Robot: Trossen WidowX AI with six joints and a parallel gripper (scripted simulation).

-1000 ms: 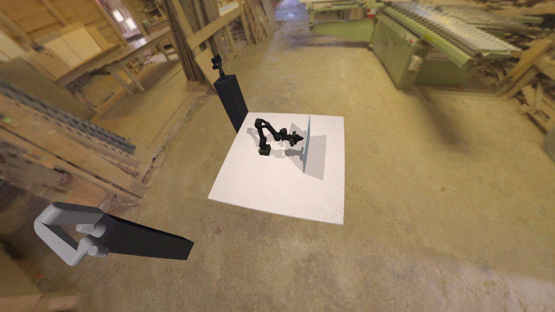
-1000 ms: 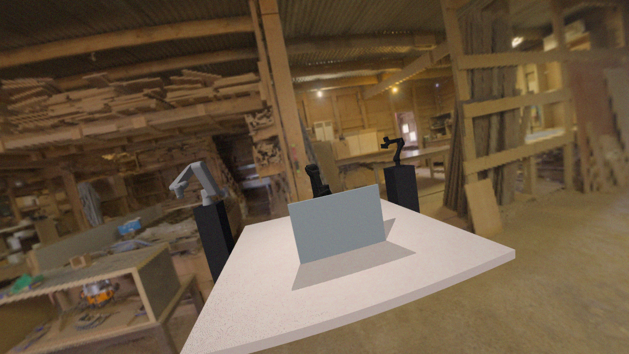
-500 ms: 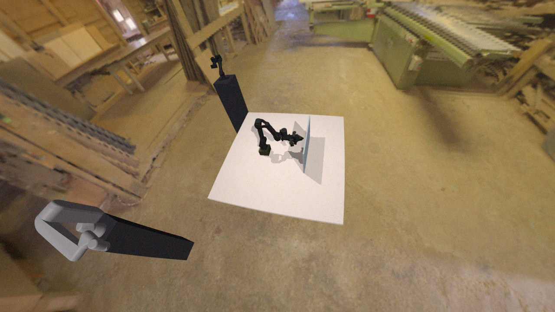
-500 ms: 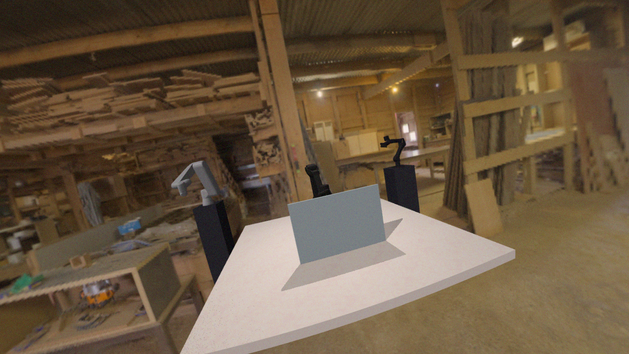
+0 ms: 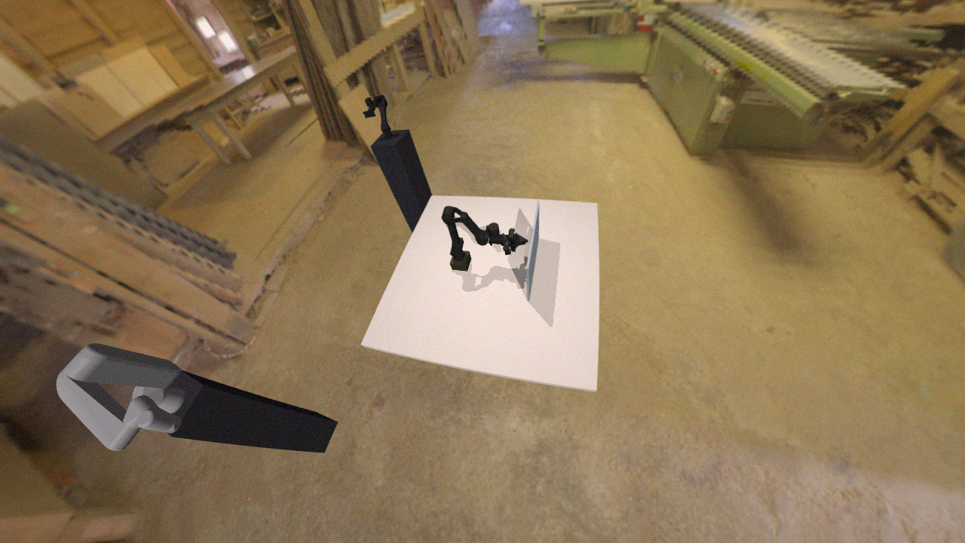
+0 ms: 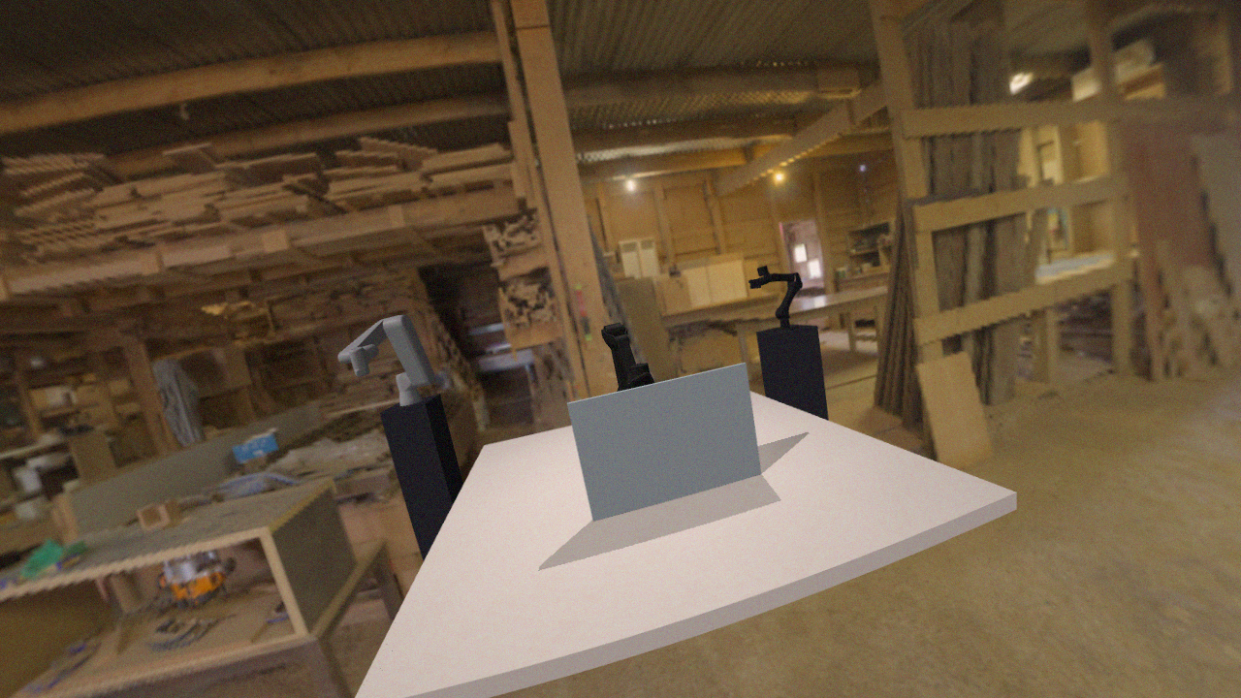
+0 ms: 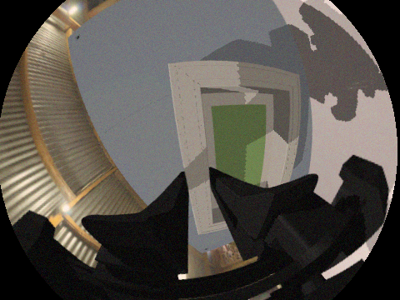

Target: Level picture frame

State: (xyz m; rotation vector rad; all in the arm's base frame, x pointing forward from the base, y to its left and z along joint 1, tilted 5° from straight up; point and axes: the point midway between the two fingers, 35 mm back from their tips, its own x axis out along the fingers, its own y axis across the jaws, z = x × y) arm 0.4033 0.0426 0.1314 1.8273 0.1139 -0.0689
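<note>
My gripper tip is now 10 mm short of the picture frame, 10 mm to the right of it and 50 mm above it. Round my gripper tip: wall panel 20 mm ahead, 70 mm below.
</note>
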